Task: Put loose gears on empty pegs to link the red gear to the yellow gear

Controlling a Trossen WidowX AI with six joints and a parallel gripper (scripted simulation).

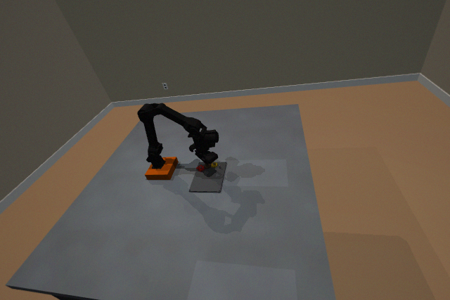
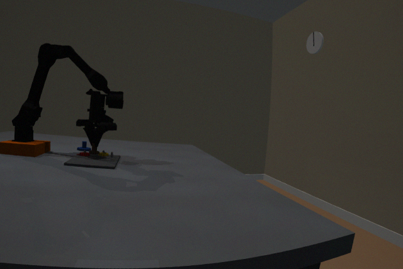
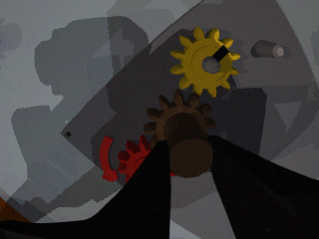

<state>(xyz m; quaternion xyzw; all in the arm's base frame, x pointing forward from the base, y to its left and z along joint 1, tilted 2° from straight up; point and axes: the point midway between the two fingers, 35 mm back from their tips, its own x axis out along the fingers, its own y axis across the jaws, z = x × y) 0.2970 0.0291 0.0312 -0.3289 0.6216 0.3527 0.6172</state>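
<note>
The brown gear lies 1 cm below my gripper tip. Also, from my gripper tip: yellow gear: 3 cm below, 3 cm ahead, 2 cm to the left; then red arrow: 6 cm behind, 4 cm below; then red gear: 3 cm below, 3 cm behind, 1 cm to the right.
</note>
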